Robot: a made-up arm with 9 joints. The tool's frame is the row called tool.
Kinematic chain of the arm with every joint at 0, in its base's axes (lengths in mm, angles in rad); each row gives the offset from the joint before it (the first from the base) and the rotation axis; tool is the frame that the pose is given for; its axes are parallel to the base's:
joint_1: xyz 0 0 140 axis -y
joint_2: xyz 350 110 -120 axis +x
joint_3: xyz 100 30 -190 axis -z
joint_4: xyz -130 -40 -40 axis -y
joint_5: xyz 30 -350 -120 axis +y
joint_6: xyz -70 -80 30 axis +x
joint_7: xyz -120 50 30 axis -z
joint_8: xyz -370 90 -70 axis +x
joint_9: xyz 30 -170 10 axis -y
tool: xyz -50 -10 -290
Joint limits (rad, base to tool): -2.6..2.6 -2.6..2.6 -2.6..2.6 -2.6..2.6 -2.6..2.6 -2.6..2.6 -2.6..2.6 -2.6..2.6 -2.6..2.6
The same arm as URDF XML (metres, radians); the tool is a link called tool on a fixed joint. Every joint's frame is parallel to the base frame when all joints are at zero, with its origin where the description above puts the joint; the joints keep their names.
<robot name="arm">
  <joint name="tool_joint" type="fixed">
    <parent link="link9"/>
    <child link="tool"/>
    <origin xyz="-0.0500 -0.0100 -0.2900" rpy="0.0000 0.0000 0.0000"/>
  </joint>
  <joint name="joint_9" type="revolute">
    <parent link="link8"/>
    <child link="link9"/>
    <origin xyz="0.0300 -0.1700 0.0100" rpy="0.0000 0.0000 0.0000"/>
    <axis xyz="0 -1 0"/>
    <limit lower="-2.6000" upper="2.6000"/>
  </joint>
  <joint name="joint_8" type="revolute">
    <parent link="link7"/>
    <child link="link8"/>
    <origin xyz="-0.3700 0.0900 -0.0700" rpy="0.0000 0.0000 0.0000"/>
    <axis xyz="1 0 0"/>
    <limit lower="-2.6000" upper="2.6000"/>
  </joint>
  <joint name="joint_7" type="revolute">
    <parent link="link6"/>
    <child link="link7"/>
    <origin xyz="-0.1200 0.0500 0.0300" rpy="0.0000 0.0000 0.0000"/>
    <axis xyz="0 0 -1"/>
    <limit lower="-2.6000" upper="2.6000"/>
  </joint>
  <joint name="joint_6" type="revolute">
    <parent link="link5"/>
    <child link="link6"/>
    <origin xyz="-0.0700 -0.0800 0.0300" rpy="0.0000 0.0000 0.0000"/>
    <axis xyz="1 0 0"/>
    <limit lower="-2.6000" upper="2.6000"/>
  </joint>
  <joint name="joint_5" type="revolute">
    <parent link="link4"/>
    <child link="link5"/>
    <origin xyz="0.0300 -0.3500 -0.1200" rpy="0.0000 0.0000 0.0000"/>
    <axis xyz="0 1 0"/>
    <limit lower="-2.6000" upper="2.6000"/>
  </joint>
  <joint name="joint_4" type="revolute">
    <parent link="link3"/>
    <child link="link4"/>
    <origin xyz="-0.1300 -0.0400 -0.0400" rpy="0.0000 0.0000 0.0000"/>
    <axis xyz="0 -1 0"/>
    <limit lower="-2.6000" upper="2.6000"/>
  </joint>
  <joint name="joint_3" type="revolute">
    <parent link="link2"/>
    <child link="link3"/>
    <origin xyz="0.1000 0.0300 -0.1900" rpy="0.0000 0.0000 0.0000"/>
    <axis xyz="0 0 -1"/>
    <limit lower="-2.6000" upper="2.6000"/>
  </joint>
  <joint name="joint_2" type="revolute">
    <parent link="link1"/>
    <child link="link2"/>
    <origin xyz="0.3500 0.1100 -0.1200" rpy="0.0000 0.0000 0.0000"/>
    <axis xyz="1 0 0"/>
    <limit lower="-2.6000" upper="2.6000"/>
  </joint>
  <joint name="joint_1" type="revolute">
    <parent link="base_link"/>
    <child link="link1"/>
    <origin xyz="0.0000 0.0000 0.1400" rpy="0.0000 0.0000 0.0000"/>
    <axis xyz="0 -1 0"/>
    <limit lower="-2.6000" upper="2.6000"/>
  </joint>
  <link name="base_link"/>
  <link name="link1"/>
  <link name="link2"/>
  <link name="link3"/>
  <link name="link4"/>
  <link name="link5"/>
  <link name="link6"/>
  <link name="link7"/>
  <link name="link8"/>
  <link name="link9"/>
  <link name="tool"/>
</robot>

